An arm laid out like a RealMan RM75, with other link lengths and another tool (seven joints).
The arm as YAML. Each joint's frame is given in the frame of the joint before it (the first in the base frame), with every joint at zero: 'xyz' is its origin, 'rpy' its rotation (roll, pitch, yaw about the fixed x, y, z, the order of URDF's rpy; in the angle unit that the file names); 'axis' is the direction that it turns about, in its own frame. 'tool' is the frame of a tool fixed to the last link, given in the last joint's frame.
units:
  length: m
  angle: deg
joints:
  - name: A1
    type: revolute
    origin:
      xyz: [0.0, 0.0, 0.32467]
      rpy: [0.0, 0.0, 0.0]
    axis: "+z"
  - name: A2
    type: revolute
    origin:
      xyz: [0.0, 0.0, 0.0]
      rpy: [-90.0, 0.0, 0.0]
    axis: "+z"
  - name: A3
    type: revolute
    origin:
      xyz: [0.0, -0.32, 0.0]
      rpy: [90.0, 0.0, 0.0]
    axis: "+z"
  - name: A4
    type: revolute
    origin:
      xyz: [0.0, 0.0, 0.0]
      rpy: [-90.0, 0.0, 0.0]
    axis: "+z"
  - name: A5
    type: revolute
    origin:
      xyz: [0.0, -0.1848, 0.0]
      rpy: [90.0, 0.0, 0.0]
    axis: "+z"
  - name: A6
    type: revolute
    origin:
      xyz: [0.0, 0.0, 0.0]
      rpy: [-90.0, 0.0, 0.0]
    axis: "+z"
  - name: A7
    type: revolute
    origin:
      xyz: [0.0, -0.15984, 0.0]
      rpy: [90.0, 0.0, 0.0]
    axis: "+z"
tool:
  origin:
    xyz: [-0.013, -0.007, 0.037]
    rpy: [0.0, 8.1, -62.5]
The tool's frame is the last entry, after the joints.
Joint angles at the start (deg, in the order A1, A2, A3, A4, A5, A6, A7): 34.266, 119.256, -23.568, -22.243, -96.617, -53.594, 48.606
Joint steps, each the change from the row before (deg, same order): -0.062, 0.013, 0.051, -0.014, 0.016, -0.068, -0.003; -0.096, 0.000, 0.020, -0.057, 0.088, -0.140, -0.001; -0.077, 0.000, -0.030, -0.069, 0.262, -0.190, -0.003; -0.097, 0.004, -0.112, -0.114, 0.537, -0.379, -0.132; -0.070, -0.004, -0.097, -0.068, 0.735, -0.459, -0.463; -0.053, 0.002, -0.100, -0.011, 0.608, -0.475, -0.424; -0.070, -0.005, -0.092, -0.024, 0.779, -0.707, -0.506; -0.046, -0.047, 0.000, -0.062, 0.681, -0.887, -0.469; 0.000, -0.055, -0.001, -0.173, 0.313, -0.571, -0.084; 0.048, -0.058, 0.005, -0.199, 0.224, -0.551, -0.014; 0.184, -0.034, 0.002, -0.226, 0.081, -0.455, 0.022
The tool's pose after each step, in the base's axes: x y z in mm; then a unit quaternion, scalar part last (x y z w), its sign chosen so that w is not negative. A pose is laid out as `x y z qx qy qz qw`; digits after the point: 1 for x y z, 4 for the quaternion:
338.4 461.4 63.6 -0.8160 -0.1826 -0.1351 0.5316
338.7 461.0 64.1 -0.8157 -0.1823 -0.1345 0.5324
338.5 460.8 64.9 -0.8149 -0.1818 -0.1329 0.5340
337.4 460.6 66.3 -0.8133 -0.1824 -0.1300 0.5371
335.9 460.7 68.1 -0.8104 -0.1846 -0.1271 0.5413
334.2 460.6 69.2 -0.8082 -0.1871 -0.1240 0.5445
331.8 460.4 70.9 -0.8051 -0.1903 -0.1193 0.5489
329.0 460.3 73.1 -0.8017 -0.1945 -0.1138 0.5536
327.0 460.5 75.1 -0.7996 -0.1973 -0.1101 0.5565
324.8 461.0 77.0 -0.7975 -0.2003 -0.1065 0.5590
321.7 462.2 78.5 -0.7957 -0.2044 -0.1030 0.5607

